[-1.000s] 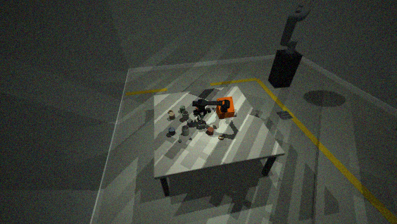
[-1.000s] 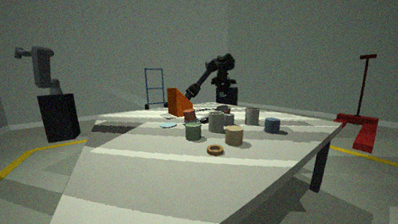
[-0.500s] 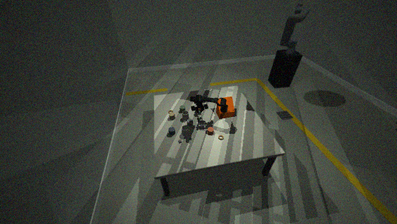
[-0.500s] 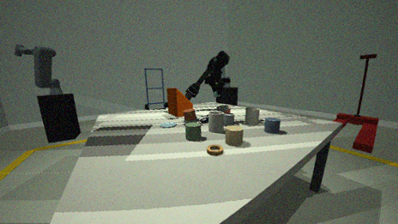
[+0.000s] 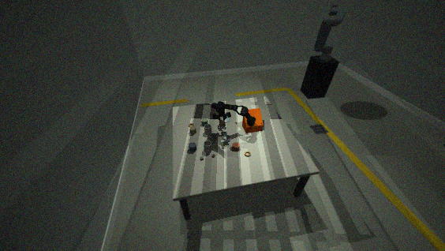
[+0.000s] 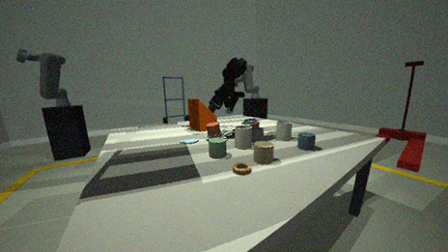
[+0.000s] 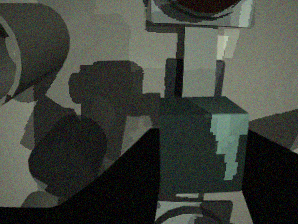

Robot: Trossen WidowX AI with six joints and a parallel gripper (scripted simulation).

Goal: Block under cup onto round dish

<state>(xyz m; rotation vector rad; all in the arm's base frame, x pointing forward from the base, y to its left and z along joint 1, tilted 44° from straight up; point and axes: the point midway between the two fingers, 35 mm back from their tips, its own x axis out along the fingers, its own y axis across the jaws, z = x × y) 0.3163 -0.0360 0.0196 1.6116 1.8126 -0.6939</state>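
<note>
Now: gripper tip 210 mm to the left of the pale-blue round dish, 150 mm above it and 80 mm past it. From my gripper tip the other things lie so: grey-teal block (right at my gripper tip); then balance (120 mm below, 40 mm to the left, 20 mm behind); then red-brown cup (290 mm to the left, 120 mm below, 110 mm behind).
</note>
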